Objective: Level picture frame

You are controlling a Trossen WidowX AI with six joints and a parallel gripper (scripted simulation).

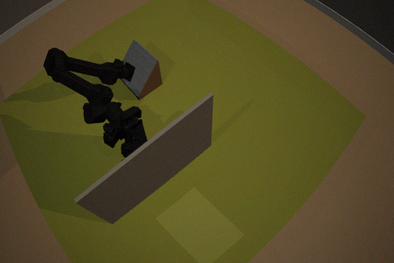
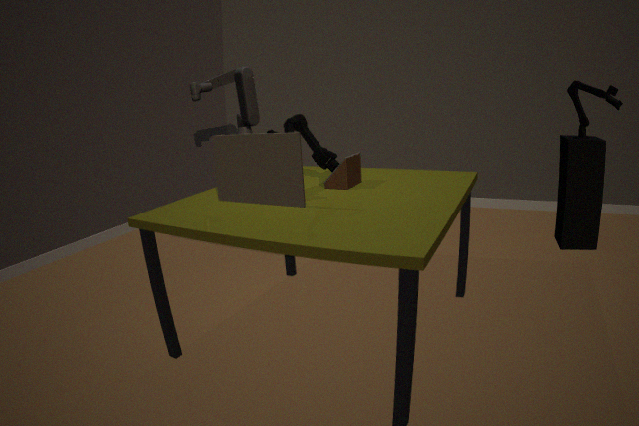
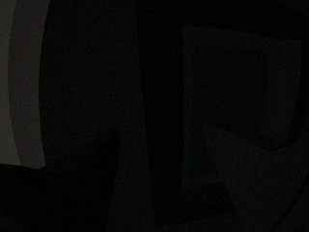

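The dark picture frame lies 1 cm ahead of my gripper tip, 1 cm to the right of it and 5 cm below it. Round my gripper tip: upright board (2 cm ahead, 1 cm to the right, 6 cm below).
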